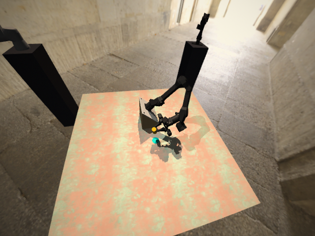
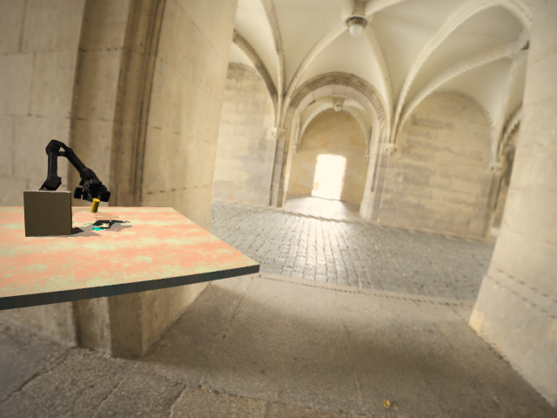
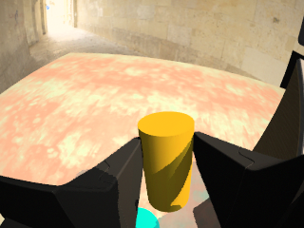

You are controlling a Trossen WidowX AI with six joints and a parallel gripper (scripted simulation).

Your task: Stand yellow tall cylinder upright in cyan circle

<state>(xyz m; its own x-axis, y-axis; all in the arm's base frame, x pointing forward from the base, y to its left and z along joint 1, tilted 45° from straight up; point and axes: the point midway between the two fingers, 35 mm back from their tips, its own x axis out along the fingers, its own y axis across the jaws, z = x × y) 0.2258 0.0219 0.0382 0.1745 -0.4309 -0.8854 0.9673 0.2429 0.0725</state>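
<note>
My gripper tip is now 150 mm above the cyan circle, 20 mm to the right of it and 10 mm short of it. Also, from my gripper tip: yellow tall cylinder: 20 mm below.
</note>
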